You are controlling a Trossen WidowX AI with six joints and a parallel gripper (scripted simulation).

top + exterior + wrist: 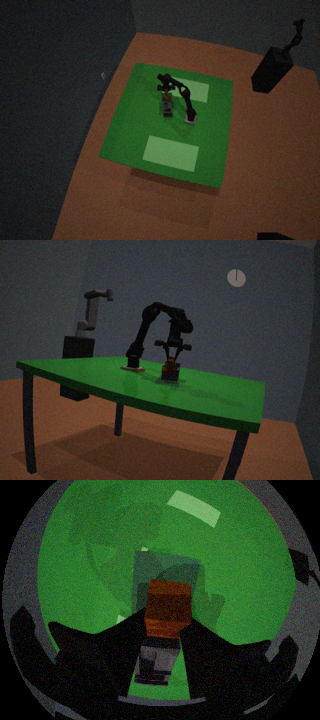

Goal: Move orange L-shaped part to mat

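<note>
My gripper tip is 12 cm above the green mat, 2 cm to the right of it and 1 cm past it. From my gripper tip the other things lie so: orange L-shaped part: 3 cm to the left, 3 cm below, 2 cm behind.
</note>
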